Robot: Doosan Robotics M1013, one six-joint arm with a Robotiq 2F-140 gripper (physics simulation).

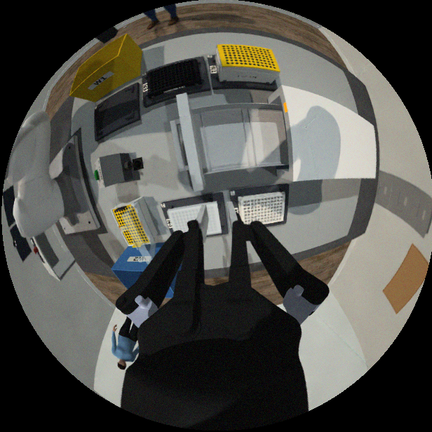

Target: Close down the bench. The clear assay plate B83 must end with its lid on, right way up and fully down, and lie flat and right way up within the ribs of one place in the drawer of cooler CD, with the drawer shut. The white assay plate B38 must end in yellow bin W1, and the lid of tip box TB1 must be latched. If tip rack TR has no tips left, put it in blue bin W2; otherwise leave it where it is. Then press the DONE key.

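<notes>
My gripper (217,210) is open and empty, its fingertips apart over the nearer edges of two plates. A pale plate (187,216) sits in a dark nest by the left finger; a white welled plate (261,208) sits in the nest by the right finger. Their names are not readable. The cooler's drawer (196,150) stands open, left of the white cooler body (352,135). Yellow bin W1 (107,70) is at upper left, blue bin W2 (132,270) at lower left. Yellow-topped boxes (247,56) (131,225) and a black rack (175,77) also show. A green button (96,174) is on a grey box.
A dark nest (117,112) without a plate lies below W1. The grey box (112,167) with a black part on its right stands between that nest and the lower-left yellow-topped box. The robot's pale base (37,190) is at far left. People show beyond the bench.
</notes>
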